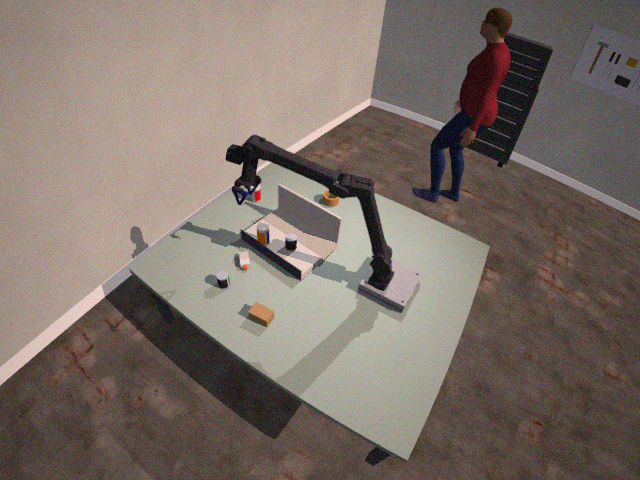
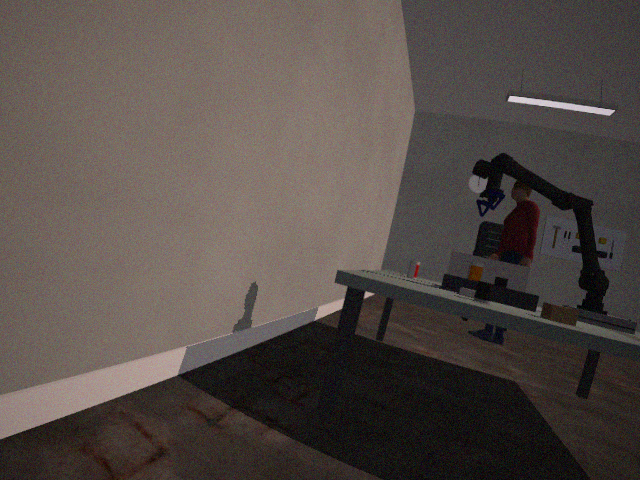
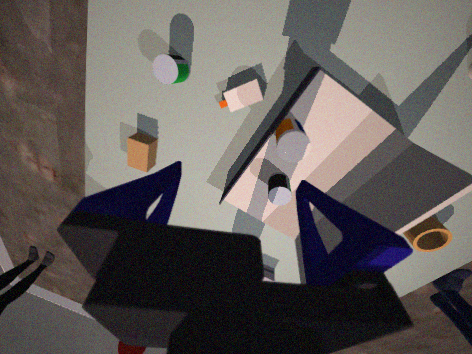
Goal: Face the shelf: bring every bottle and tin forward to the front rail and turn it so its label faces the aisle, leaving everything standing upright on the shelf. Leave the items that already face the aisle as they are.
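The shelf has a tall back panel and a low dark front rail. An orange bottle with a pale cap stands upright close behind the rail; its orange side is towards the rail, a dark blue patch faces away. A shorter black tin with a pale lid stands upright farther back from the rail; I cannot make out its label. My gripper is open and empty, high above the table beyond the shelf's bottle end.
On the table outside the shelf are a black-and-green tin, white box, orange-brown block, red-and-white can and brown ring. A person stands beyond the table.
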